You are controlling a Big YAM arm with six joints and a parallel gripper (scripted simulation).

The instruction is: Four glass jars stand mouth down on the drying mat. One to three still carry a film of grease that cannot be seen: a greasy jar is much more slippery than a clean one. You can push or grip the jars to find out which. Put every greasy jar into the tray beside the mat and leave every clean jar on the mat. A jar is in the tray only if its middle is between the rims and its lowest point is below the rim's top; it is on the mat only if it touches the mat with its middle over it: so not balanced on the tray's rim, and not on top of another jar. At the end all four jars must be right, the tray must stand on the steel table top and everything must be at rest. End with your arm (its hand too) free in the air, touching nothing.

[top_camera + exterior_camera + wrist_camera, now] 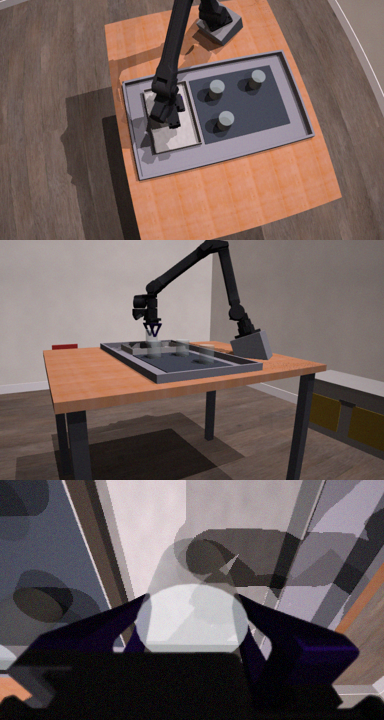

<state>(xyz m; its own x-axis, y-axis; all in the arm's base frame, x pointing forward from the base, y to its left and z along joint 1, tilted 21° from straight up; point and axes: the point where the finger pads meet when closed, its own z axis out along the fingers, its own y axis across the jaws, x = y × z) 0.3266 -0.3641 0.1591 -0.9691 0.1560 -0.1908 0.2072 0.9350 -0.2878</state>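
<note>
Right now the pale tray is 80 mm below my hand. Also, from my hand: dark drying mat (60 mm ahead, 310 mm to the left, 80 mm below); then rimmed steel top (60 mm ahead, 200 mm to the left, 90 mm below).
</note>
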